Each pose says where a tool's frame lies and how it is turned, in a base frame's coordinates. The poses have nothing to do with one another.
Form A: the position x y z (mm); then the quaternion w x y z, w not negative.
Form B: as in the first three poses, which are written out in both.
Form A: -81 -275 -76 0.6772 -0.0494 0.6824 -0.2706
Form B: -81 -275 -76; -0.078 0.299 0.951; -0.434 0.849 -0.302; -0.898 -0.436 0.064
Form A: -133 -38 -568 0.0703 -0.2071 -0.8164 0.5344
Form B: -133 -38 -568; -0.904 0.263 -0.336; 0.413 0.343 -0.844; -0.107 -0.902 -0.419
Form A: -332 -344 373 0.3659 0.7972 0.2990 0.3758
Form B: -332 -344 373; 0.539 0.202 0.818; 0.752 -0.553 -0.359; 0.380 0.808 -0.450
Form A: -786 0 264 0.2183 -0.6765 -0.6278 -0.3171
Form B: -786 0 264; 0.011 0.988 0.155; 0.711 -0.116 0.694; 0.703 0.103 -0.704
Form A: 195 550 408 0.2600 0.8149 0.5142 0.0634
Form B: 195 550 408; 0.463 0.805 0.371; 0.871 -0.336 -0.359; -0.164 0.489 -0.857
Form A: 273 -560 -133 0.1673 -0.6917 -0.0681 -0.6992
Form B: 273 -560 -133; 0.013 0.328 0.945; -0.140 -0.935 0.327; 0.990 -0.136 0.034
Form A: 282 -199 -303 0.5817 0.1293 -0.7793 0.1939
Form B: 282 -199 -303; -0.290 -0.427 -0.856; 0.024 0.891 -0.453; 0.957 -0.152 -0.248
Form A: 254 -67 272 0.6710 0.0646 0.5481 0.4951
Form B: 254 -67 272; -0.091 -0.594 0.800; 0.735 0.501 0.456; -0.672 0.629 0.391
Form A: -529 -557 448 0.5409 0.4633 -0.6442 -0.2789
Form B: -529 -557 448; 0.014 -0.295 -0.955; -0.899 0.415 -0.142; 0.438 0.861 -0.259
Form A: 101 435 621 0.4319 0.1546 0.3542 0.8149
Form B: 101 435 621; -0.579 -0.594 0.558; 0.813 -0.376 0.444; -0.054 0.711 0.701
